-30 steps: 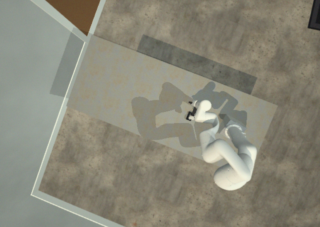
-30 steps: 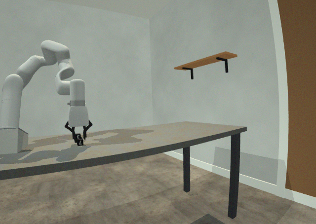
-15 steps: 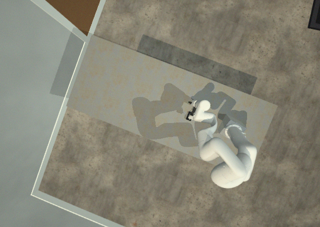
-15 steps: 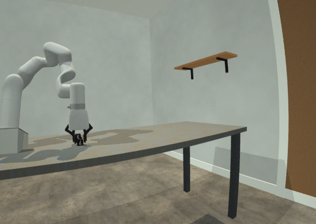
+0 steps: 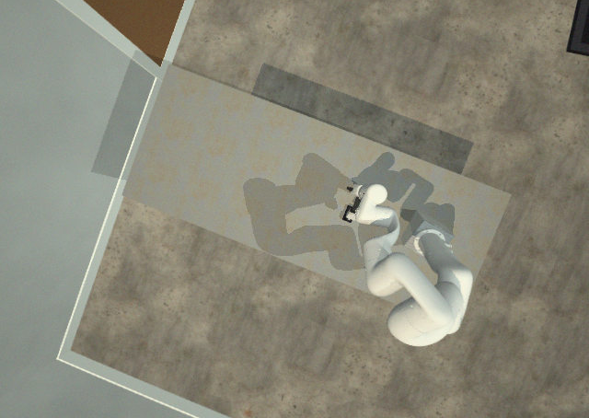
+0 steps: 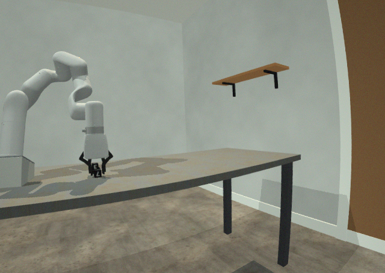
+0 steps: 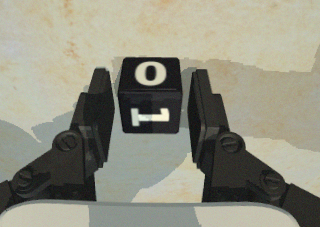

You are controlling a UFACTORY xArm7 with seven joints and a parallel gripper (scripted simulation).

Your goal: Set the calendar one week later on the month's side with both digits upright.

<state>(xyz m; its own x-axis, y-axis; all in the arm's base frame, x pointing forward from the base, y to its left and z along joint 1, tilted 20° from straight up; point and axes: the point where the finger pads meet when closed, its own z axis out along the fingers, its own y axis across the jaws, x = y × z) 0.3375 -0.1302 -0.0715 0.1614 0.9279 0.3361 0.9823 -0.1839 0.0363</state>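
My hand is 11 cm to the right of the black calendar tray, 2 cm short of it and 2 cm above it.
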